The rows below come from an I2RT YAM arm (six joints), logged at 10 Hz.
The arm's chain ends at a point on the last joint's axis. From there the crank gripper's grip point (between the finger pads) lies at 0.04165 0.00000 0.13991 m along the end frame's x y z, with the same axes.
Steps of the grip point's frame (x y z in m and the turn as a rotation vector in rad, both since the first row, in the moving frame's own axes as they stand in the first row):
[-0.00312, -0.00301, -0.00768, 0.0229, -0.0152, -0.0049]
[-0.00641, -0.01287, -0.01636, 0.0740, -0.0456, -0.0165]
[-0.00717, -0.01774, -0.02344, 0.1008, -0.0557, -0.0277]
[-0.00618, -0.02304, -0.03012, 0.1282, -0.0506, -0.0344]
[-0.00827, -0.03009, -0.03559, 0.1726, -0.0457, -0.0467]
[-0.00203, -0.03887, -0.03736, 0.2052, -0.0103, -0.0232]
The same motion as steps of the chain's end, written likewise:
[-0.00098, 0.00040, -0.00826, 0.0229, -0.0152, -0.0049]
[0.00010, -0.00183, -0.01770, 0.0740, -0.0456, -0.0165]
[0.00088, -0.00251, -0.02477, 0.1008, -0.0557, -0.0277]
[0.00126, -0.00372, -0.03080, 0.1282, -0.0506, -0.0344]
[-0.00126, -0.00413, -0.03509, 0.1726, -0.0457, -0.0467]
[-0.00025, -0.00938, -0.03474, 0.2052, -0.0103, -0.0232]

